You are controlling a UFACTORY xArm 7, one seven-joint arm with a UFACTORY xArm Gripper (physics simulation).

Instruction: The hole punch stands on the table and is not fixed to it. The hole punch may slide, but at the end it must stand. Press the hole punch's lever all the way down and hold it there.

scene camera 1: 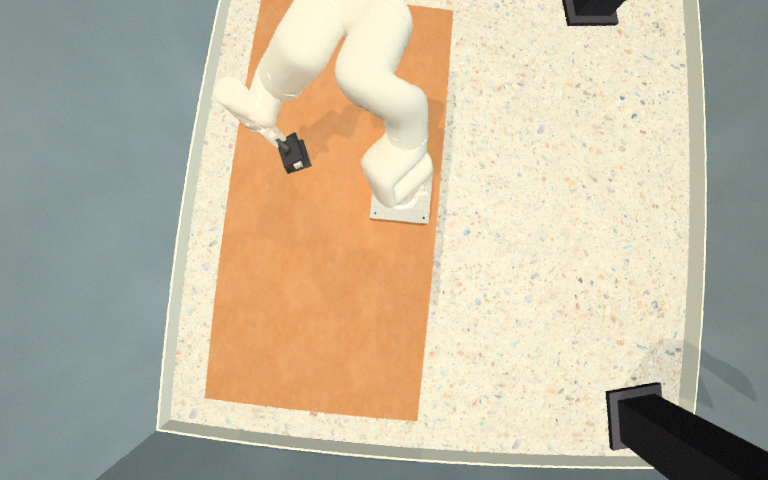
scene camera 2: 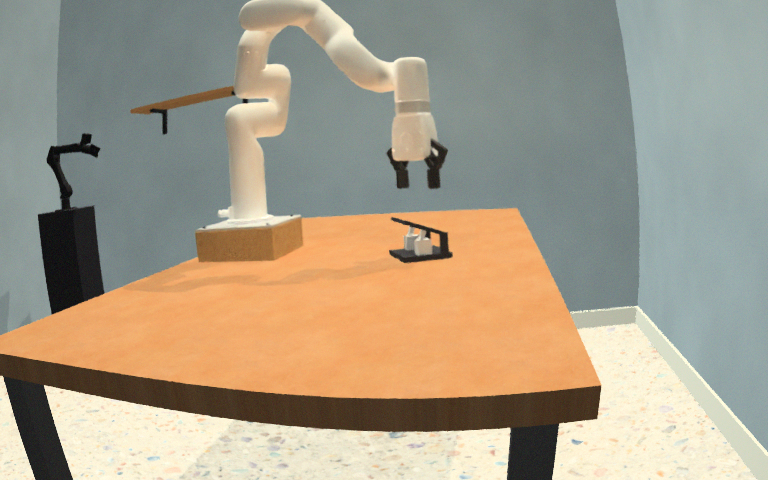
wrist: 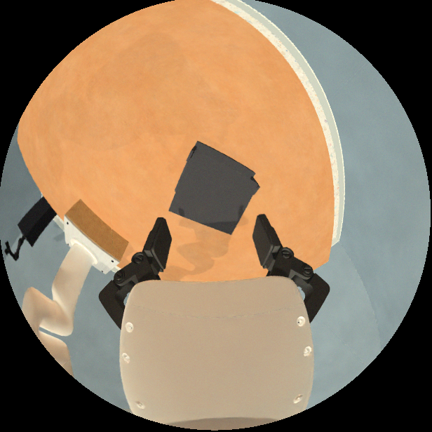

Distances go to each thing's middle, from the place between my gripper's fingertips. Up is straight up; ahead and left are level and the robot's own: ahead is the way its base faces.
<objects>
Right now my hand is 8 cm above the black lever (wrist: pixel 209 192), 1 cm to the left of it and 1 cm past it. Round my hand: black hole punch (scene camera 2: pixel 414 250) (10 cm below, 1 cm to the right, 1 cm behind).
</objects>
